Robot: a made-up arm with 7 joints. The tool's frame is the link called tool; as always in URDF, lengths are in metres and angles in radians. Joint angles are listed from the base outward.
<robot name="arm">
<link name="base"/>
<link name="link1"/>
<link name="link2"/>
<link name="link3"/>
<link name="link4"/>
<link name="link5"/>
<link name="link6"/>
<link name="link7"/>
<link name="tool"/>
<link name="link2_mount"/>
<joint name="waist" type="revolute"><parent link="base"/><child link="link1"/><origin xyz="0 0 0"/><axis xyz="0.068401 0.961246 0.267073"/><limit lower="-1.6" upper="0.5"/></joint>
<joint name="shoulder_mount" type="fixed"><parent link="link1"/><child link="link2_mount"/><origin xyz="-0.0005 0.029 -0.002"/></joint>
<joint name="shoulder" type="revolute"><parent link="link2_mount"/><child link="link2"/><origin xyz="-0.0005 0.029 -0.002"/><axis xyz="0.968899 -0.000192 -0.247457"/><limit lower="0" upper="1.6"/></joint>
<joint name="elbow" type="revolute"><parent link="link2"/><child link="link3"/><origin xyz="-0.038 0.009 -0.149"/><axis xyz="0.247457 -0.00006 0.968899"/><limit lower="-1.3" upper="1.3"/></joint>
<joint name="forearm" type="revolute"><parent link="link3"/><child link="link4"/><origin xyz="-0.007 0 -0.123"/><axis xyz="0.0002 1 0.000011"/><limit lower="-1.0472" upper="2.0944"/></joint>
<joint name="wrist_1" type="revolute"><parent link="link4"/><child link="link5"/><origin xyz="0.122 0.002 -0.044"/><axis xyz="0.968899 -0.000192 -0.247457"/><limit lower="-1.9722" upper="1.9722"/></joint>
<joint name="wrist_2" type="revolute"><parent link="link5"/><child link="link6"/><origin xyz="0.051 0 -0.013"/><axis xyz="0.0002 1 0.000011"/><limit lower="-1.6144" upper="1.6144"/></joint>
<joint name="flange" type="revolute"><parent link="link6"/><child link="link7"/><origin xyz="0.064 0 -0.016"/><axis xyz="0.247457 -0.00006 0.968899"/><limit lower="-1.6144" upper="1.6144"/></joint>
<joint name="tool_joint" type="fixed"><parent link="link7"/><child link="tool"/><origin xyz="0 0 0" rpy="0 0.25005 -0.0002"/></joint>
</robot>
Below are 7 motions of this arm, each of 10 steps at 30 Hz.
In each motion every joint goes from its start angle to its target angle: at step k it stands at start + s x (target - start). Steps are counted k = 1, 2, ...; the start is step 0. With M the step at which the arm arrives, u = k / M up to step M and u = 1 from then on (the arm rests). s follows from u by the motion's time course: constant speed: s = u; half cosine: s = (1 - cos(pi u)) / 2; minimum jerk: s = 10 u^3 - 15 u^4 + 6 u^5.
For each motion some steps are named. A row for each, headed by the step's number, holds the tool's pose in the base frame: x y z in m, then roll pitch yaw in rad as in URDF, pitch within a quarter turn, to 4 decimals.
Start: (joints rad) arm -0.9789 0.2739 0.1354 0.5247 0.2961 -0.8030 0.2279
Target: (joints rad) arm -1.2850 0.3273 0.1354 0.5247 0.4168 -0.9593 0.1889
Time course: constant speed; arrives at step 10
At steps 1, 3, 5, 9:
1: 0.4379 0.0802 -0.0899 0.5842 -1.0586 -0.3035
3: 0.4420 0.0746 -0.0629 0.7282 -1.1259 -0.4515
5: 0.4444 0.0691 -0.0359 0.9181 -1.1810 -0.6431
9: 0.4441 0.0583 0.0176 1.4347 -1.2322 -1.1568

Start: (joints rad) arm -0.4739 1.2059 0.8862 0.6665 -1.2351 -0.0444 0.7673
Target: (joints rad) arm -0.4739 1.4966 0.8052 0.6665 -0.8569 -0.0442 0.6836
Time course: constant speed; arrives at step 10
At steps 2, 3, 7, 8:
2: 0.1907 0.5064 0.0548 -0.8118 -0.0216 1.5537
3: 0.1893 0.5050 0.0674 -0.7803 -0.0763 1.5684
7: 0.1834 0.4963 0.1171 -0.6598 -0.2968 1.6193
8: 0.1819 0.4933 0.1293 -0.6305 -0.3521 1.6302

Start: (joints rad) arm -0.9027 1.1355 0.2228 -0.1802 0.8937 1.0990 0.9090
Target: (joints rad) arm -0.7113 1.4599 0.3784 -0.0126 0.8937 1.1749 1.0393
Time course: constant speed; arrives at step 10
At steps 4, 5, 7, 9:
4: 0.2504 0.3302 0.1426 -0.5016 -0.9637 3.0432
5: 0.2435 0.3362 0.1481 -0.5293 -0.9587 3.1122
7: 0.2296 0.3466 0.1600 -0.5864 -0.9438 -3.0343
9: 0.2157 0.3546 0.1733 -0.6434 -0.9220 -2.9019

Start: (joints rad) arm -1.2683 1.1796 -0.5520 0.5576 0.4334 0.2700 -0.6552
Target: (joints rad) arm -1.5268 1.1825 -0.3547 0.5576 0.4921 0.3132 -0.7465
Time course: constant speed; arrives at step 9
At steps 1, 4, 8, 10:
1: 0.4284 0.2958 0.0725 1.5785 0.3229 0.2931
4: 0.4211 0.2931 0.1185 1.5058 0.2314 0.2757
8: 0.4031 0.2914 0.1764 1.4076 0.1114 0.2564
10: 0.3973 0.2913 0.1901 1.3828 0.0818 0.2522

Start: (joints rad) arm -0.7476 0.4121 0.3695 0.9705 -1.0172 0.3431 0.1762
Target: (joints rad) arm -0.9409 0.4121 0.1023 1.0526 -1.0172 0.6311 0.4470
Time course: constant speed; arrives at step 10
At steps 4, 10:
4: 0.3972 0.2031 -0.3061 -0.7955 0.8573 0.1614
10: 0.4240 0.1634 -0.2847 -0.5640 1.0561 0.1763

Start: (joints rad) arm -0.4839 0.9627 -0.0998 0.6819 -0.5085 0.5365 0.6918
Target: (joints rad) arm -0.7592 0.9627 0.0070 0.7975 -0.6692 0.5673 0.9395
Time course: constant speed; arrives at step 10
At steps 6, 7, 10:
6: 0.3329 0.3827 -0.1966 0.7064 0.1768 1.3830
7: 0.3393 0.3821 -0.1890 0.6742 0.1787 1.4057
10: 0.3573 0.3800 -0.1654 0.5808 0.1959 1.4724

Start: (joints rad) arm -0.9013 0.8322 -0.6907 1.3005 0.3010 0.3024 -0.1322
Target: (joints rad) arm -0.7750 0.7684 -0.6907 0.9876 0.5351 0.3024 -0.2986
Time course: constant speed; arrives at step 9
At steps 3, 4, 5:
3: 0.3561 0.3431 -0.2693 1.8953 0.6472 0.8439
4: 0.3574 0.3351 -0.2741 1.9113 0.6680 0.8163
5: 0.3583 0.3271 -0.2788 1.9268 0.6884 0.7889

